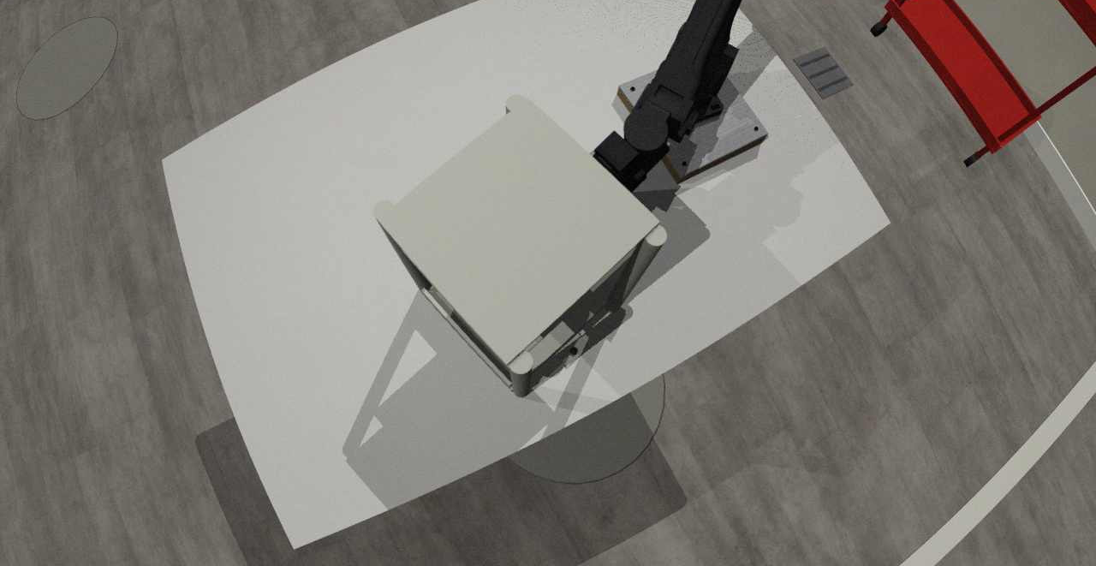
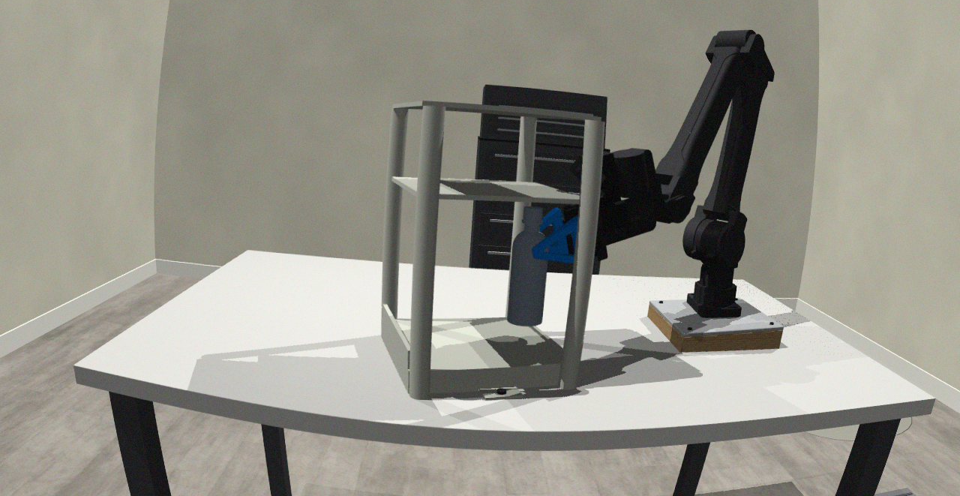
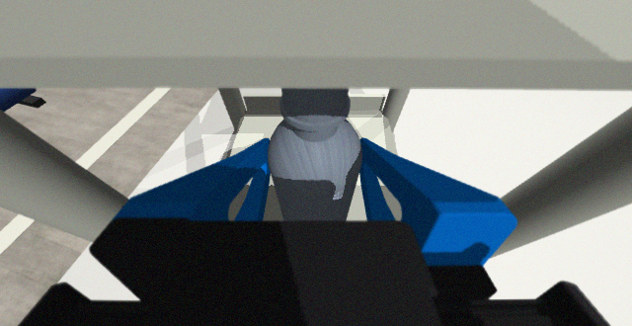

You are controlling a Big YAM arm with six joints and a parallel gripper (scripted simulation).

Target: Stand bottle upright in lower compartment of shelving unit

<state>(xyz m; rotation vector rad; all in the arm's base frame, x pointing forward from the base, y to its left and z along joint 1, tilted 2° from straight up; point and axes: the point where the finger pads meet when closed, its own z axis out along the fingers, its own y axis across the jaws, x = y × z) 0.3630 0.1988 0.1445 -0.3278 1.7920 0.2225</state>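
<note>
My hand is 70 mm short of the shelving unit, 30 mm to the right of it and 10 mm below it. Also, from my hand: grey bottle right at my hand.
</note>
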